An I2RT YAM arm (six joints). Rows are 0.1 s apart.
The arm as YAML. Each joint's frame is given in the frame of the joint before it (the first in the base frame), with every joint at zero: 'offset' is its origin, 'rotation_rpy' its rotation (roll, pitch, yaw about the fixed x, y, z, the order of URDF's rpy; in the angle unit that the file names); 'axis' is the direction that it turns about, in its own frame. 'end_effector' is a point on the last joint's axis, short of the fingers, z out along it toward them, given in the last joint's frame.
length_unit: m
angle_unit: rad
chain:
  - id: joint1
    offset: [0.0, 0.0, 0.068]
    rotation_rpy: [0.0, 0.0, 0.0]
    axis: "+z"
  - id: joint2
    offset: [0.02, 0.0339, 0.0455]
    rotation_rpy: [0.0, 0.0, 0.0]
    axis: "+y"
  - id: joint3
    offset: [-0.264, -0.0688, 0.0]
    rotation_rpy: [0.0, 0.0, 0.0]
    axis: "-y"
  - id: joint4
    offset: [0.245, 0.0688, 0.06]
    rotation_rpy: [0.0, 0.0, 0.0]
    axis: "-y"
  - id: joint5
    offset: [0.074, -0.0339, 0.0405]
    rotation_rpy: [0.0, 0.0, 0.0]
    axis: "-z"
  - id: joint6
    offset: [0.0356, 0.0, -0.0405]
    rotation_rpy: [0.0, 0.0, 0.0]
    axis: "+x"
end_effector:
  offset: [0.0, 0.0, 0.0]
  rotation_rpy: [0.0, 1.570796, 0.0]
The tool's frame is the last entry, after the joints.
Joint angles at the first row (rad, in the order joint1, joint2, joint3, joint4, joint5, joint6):
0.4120 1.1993 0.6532 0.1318 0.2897 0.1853
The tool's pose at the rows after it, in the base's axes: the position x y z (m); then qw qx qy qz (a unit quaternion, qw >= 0):
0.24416, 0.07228, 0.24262, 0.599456, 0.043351, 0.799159, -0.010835
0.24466, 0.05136, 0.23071, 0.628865, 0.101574, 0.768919, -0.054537
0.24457, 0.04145, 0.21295, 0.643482, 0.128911, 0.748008, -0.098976
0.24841, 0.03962, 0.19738, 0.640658, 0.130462, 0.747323, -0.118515
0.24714, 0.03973, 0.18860, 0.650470, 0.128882, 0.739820, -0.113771
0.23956, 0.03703, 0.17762, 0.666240, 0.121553, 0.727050, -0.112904
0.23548, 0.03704, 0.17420, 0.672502, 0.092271, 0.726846, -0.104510
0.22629, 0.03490, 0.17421, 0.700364, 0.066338, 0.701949, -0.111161
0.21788, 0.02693, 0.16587, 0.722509, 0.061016, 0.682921, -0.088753
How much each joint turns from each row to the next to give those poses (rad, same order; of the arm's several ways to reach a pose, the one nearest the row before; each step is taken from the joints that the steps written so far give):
-0.0702 -0.0450 -0.0608 0.1205 0.1067 -0.0263
-0.0692 0.0098 -0.0808 0.1693 0.0830 -0.0061
-0.0284 0.0522 -0.0742 0.1766 0.0807 -0.0381
-0.0079 0.0733 -0.0297 0.1016 0.0243 -0.0237
0.0008 0.0379 -0.0349 0.1016 -0.0071 -0.0077
-0.0053 0.0331 -0.0664 0.1500 -0.0143 -0.0306
-0.0031 0.0032 -0.0286 0.0502 -0.0554 -0.0396
-0.0044 0.0061 -0.0550 0.1519 -0.0317 -0.0793
-0.0387 0.0560 -0.0636 0.1780 -0.0797 0.0079

